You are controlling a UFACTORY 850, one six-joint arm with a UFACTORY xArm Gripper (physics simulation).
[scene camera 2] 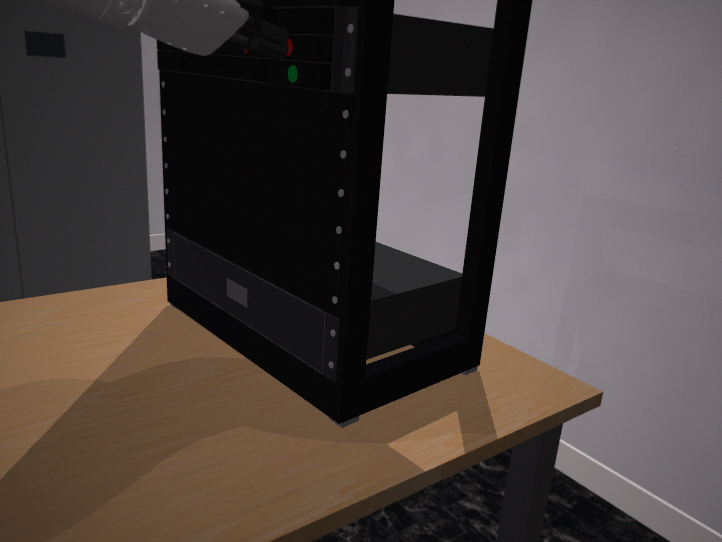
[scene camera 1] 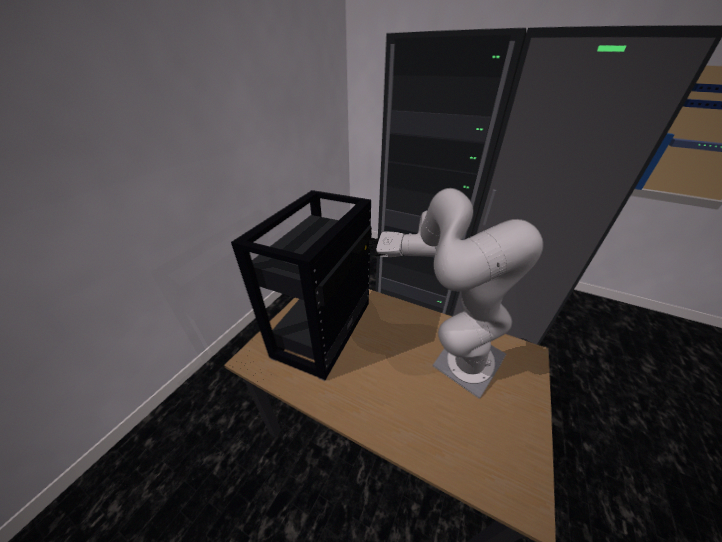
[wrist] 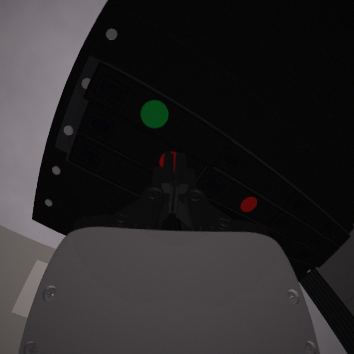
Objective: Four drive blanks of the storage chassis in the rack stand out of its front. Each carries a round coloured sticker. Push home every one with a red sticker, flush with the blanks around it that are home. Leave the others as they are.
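Observation:
The rack (scene camera 1: 312,315) (scene camera 2: 358,233) holds the storage chassis (scene camera 2: 440,58) high up. My gripper (scene camera 2: 284,46) (wrist: 173,166) is shut and empty, its fingertips in front of one red sticker (scene camera 2: 289,47) (wrist: 162,160) and partly hiding it; whether they touch that blank I cannot tell. A second red sticker (scene camera 2: 245,50) (wrist: 249,204) is on another blank, to the right in the wrist view. A green sticker (scene camera 2: 292,74) (wrist: 154,114) is on a blank in the row below the first red one. A small orange-yellow mark (scene camera 1: 365,247) shows on the front in scene camera 1. How far each blank stands out is too dark to tell.
The rack stands on the wooden table (scene camera 1: 419,408) (scene camera 2: 174,495), with a wall behind it. A lower unit (scene camera 2: 198,262) sits at the rack's bottom. The arm's base plate (scene camera 1: 481,387) is on the same table. Tall cabinets (scene camera 1: 559,175) stand beyond the table.

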